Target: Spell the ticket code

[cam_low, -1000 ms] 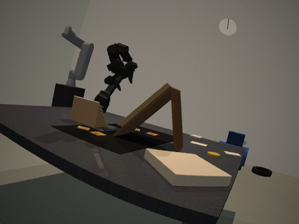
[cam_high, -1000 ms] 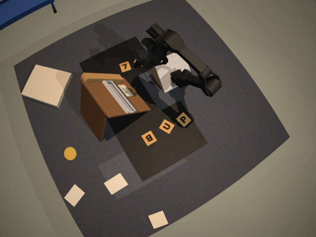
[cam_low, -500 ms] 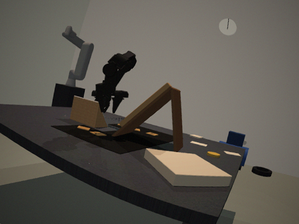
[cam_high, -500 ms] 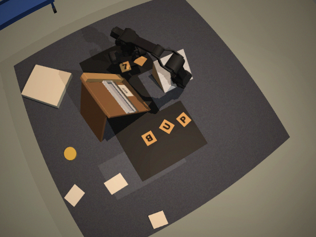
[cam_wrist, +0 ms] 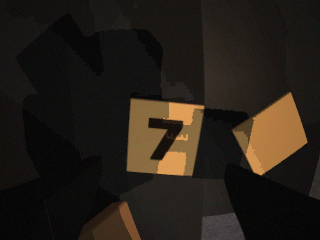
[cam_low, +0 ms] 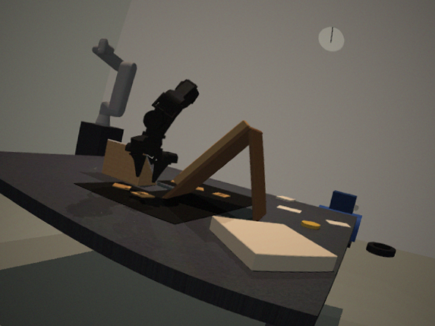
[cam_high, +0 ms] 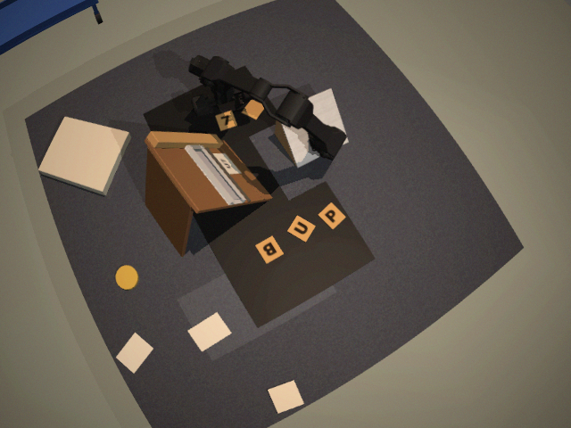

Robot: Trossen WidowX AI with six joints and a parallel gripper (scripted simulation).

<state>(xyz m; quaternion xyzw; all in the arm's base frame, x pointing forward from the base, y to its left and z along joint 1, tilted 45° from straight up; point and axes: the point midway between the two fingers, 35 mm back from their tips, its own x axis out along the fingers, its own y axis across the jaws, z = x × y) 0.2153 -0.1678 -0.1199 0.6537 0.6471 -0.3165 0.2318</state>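
My gripper tip is 5 cm above the letter tile. From my gripper tip the other things lie so: white ticket 7 cm ahead, 17 cm to the left, 3 cm above; dark mat 1 cm behind, 21 cm to the left, 5 cm below; cream slab 47 cm ahead, 12 cm to the right, 3 cm below.
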